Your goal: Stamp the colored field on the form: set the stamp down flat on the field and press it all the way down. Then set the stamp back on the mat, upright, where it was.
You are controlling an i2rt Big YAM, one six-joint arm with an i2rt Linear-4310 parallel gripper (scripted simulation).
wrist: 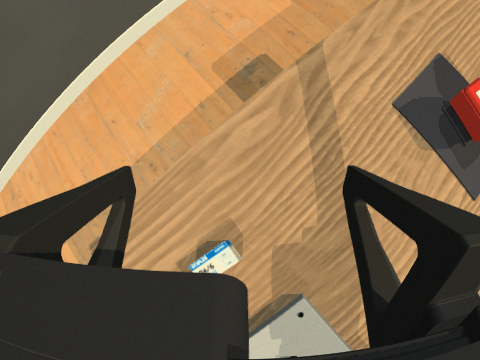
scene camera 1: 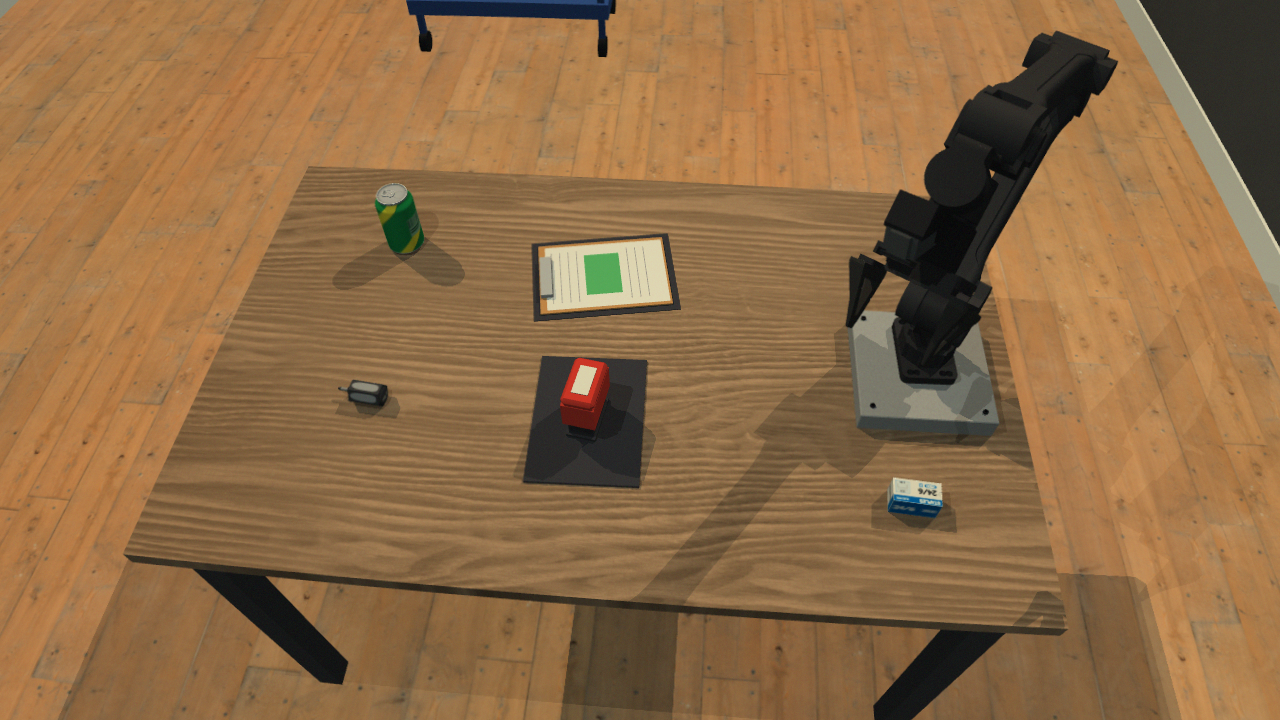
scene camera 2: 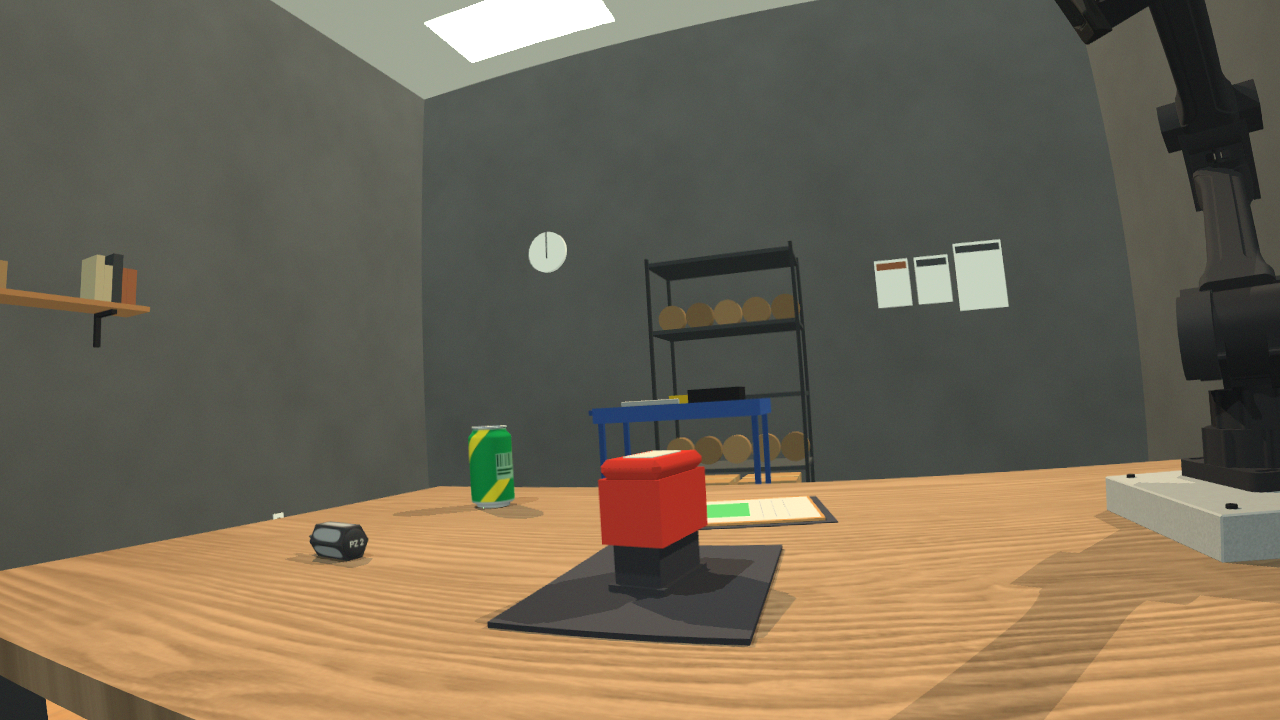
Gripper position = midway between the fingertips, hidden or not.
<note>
I see my gripper (scene camera 1: 885, 346), a small black object (scene camera 2: 344, 541), a red stamp (scene camera 2: 648, 501) and a clipboard (scene camera 1: 633, 274).
The small black object also shows in scene camera 1 (scene camera 1: 359, 391). The red stamp also shows in scene camera 1 (scene camera 1: 583, 404). My gripper also shows in the wrist view (wrist: 239, 177). The wrist view misses the small black object: it is out of frame.
</note>
